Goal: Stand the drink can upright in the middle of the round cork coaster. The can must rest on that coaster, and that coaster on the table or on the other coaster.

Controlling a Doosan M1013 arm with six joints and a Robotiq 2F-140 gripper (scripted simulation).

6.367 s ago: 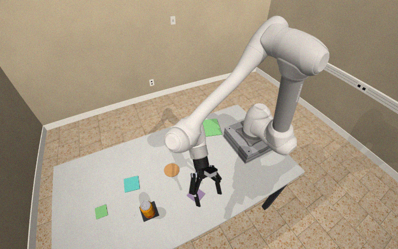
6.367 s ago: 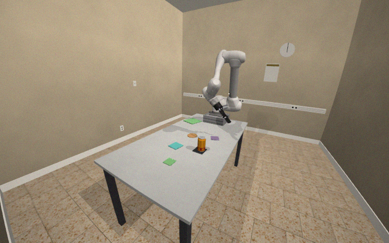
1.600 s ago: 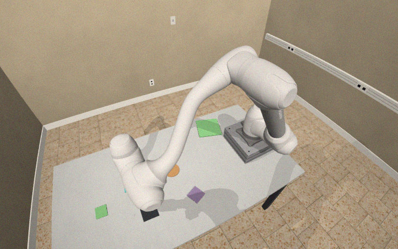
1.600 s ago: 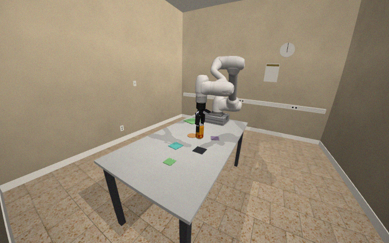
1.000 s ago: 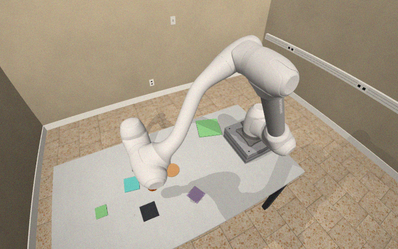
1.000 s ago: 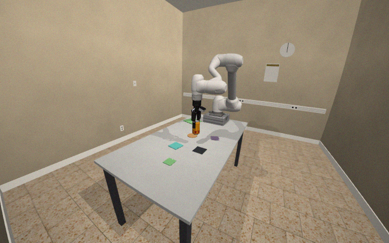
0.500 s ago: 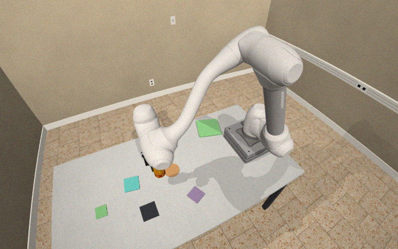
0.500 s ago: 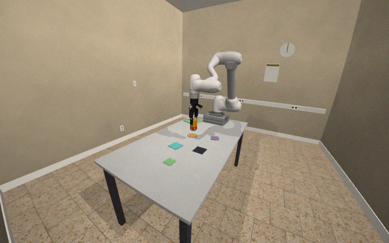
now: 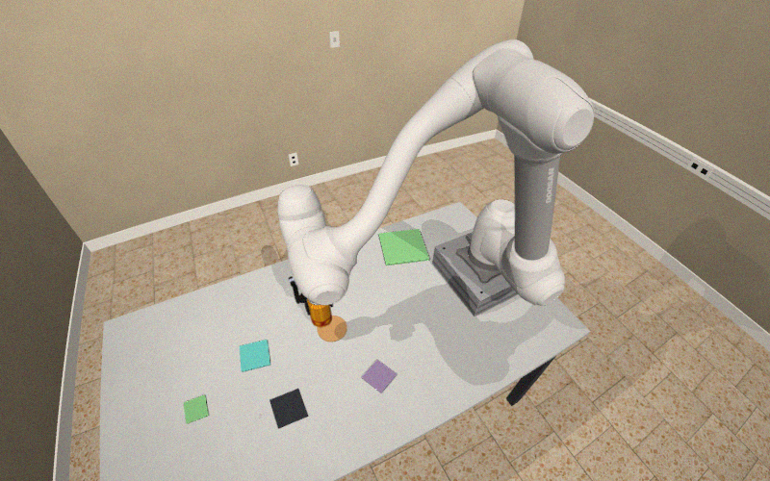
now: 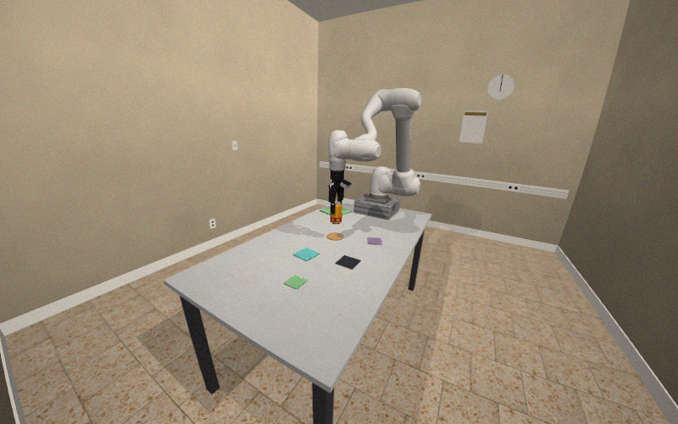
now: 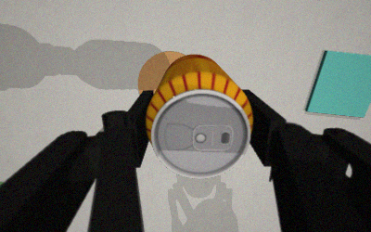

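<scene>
Now: the round cork coaster 3 cm behind my hand, 2 cm to the right of it and 20 cm below it. The rest, counted from my hand: teal coaster (25 cm ahead, 3 cm to the right, 20 cm below); then orange drink can (3 cm below); then black coaster (20 cm ahead, 19 cm to the left, 20 cm below).
</scene>
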